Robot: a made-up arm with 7 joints.
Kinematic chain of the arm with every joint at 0, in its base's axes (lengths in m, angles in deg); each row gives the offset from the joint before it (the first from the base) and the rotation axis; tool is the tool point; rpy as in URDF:
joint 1: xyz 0 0 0.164 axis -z
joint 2: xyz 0 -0.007 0.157 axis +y
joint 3: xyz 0 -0.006 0.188 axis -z
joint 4: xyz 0 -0.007 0.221 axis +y
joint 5: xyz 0 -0.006 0.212 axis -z
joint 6: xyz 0 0 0.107 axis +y
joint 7: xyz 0 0 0.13 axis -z
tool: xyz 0 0 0 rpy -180 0 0
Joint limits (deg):
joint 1: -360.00..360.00
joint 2: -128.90..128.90
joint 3: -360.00..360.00
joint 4: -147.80..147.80
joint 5: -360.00..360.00
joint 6: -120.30..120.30
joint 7: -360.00..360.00
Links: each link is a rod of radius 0.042 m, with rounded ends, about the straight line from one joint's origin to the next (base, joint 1, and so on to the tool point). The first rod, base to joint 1, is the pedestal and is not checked.
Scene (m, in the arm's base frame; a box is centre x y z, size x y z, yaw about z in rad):
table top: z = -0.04
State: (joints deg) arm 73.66 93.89 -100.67 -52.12 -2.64 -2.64 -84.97
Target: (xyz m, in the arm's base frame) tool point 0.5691 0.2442 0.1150
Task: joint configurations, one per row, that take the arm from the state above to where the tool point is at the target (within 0.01 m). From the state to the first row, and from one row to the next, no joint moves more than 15 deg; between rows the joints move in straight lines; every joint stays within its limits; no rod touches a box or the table.
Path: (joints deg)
1: 59.12 89.93 -110.92 -55.53 -3.43 -4.62 -84.97
2: 44.58 85.97 -121.17 -58.93 -4.22 -6.60 -84.97
3: 30.04 82.00 -131.41 -62.34 -5.01 -8.58 -84.97
4: 15.50 78.04 -141.66 -65.75 -5.80 -10.57 -84.97
5: 0.95 74.08 -151.91 -69.15 -6.59 -12.55 -84.97
6: -13.59 70.12 -162.16 -72.56 -7.38 -14.53 -84.97
7: -28.13 66.16 -172.41 -75.97 -8.17 -16.51 -84.97

